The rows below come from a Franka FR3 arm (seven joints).
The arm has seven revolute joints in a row. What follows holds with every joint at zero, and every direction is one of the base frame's.
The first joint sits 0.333 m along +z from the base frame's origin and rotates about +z.
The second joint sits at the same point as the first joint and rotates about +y.
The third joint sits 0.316 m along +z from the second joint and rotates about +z.
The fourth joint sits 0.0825 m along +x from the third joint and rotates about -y.
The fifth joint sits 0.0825 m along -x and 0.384 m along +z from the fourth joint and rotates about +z.
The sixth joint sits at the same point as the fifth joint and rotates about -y.
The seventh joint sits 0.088 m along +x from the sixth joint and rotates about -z.
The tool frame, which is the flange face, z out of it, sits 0.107 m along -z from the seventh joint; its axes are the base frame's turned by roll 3.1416, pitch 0 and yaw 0 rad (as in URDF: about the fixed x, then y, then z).
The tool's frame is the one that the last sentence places.
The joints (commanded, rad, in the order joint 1, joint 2, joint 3, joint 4, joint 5, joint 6, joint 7), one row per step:
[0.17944, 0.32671, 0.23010, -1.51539, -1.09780, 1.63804, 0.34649]
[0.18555, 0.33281, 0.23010, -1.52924, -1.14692, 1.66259, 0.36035]
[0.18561, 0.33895, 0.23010, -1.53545, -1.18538, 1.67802, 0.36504]
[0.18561, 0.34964, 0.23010, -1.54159, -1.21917, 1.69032, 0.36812]
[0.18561, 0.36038, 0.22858, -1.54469, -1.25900, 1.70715, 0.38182]
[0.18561, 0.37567, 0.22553, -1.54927, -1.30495, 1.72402, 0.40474]
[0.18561, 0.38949, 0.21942, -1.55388, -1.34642, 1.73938, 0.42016]
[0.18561, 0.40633, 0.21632, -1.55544, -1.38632, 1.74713, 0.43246]
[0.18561, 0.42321, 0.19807, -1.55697, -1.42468, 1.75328, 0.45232]
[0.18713, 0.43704, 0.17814, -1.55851, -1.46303, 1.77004, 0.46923]
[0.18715, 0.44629, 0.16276, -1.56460, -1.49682, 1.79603, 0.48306]
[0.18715, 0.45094, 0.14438, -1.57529, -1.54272, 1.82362, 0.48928]
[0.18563, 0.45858, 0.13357, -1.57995, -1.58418, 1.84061, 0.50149]
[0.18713, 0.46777, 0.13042, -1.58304, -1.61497, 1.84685, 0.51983]
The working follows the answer.
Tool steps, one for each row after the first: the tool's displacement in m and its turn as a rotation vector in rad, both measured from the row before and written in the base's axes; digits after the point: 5 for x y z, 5 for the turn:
[0.00237, 0.00524, -0.00599, -0.03526, -0.02077, 0.03384]
[0.00291, 0.00090, -0.00356, -0.02909, -0.01225, 0.02235]
[0.00318, 0.00091, -0.00706, -0.02743, -0.00324, 0.01975]
[0.00410, 0.00065, -0.00523, -0.02584, -0.01789, 0.02014]
[0.00491, -0.00002, -0.00867, -0.02885, -0.02146, 0.01851]
[0.00465, -0.00171, -0.00828, -0.02893, -0.01395, 0.01716]
[0.00439, -0.00076, -0.00909, -0.03009, -0.00865, 0.01464]
[0.00611, -0.00936, -0.00952, -0.03191, -0.01479, -0.00237]
[0.00588, -0.00792, -0.00766, -0.02878, -0.01512, 0.00933]
[0.00432, -0.00524, -0.00729, -0.02094, -0.00968, 0.02054]
[0.00374, -0.00684, -0.00563, -0.03576, -0.00570, 0.02722]
[0.00346, -0.00471, -0.00507, -0.02886, -0.01037, 0.02036]
[0.00177, 0.00041, -0.00595, -0.01753, -0.01192, 0.01553]

Tool pose at each row, in the base's axes (x y z in m, rotation vector in rad; rounded; the steps above come from the unrounded poses):
[0.63858, 0.15651, 0.51082, 2.11031, 0.27097, 0.24625]
[0.64095, 0.16175, 0.50484, 2.06856, 0.29687, 0.28128]
[0.64386, 0.16265, 0.50127, 2.03524, 0.31507, 0.30142]
[0.64704, 0.16356, 0.49421, 2.00550, 0.33574, 0.31098]
[0.65114, 0.16421, 0.48898, 1.97391, 0.34722, 0.33548]
[0.65605, 0.16419, 0.48031, 1.93851, 0.35491, 0.36136]
[0.66070, 0.16248, 0.47203, 1.90482, 0.36599, 0.37884]
[0.66509, 0.16172, 0.46294, 1.87153, 0.37811, 0.38915]
[0.67120, 0.15236, 0.45343, 1.83693, 0.37009, 0.39303]
[0.67708, 0.14444, 0.44577, 1.80385, 0.37227, 0.40587]
[0.68140, 0.13920, 0.43848, 1.77836, 0.38725, 0.42349]
[0.68514, 0.13236, 0.43285, 1.73849, 0.41304, 0.43824]
[0.68860, 0.12765, 0.42778, 1.70472, 0.42802, 0.45368]
[0.69038, 0.12806, 0.42183, 1.68201, 0.43569, 0.46991]

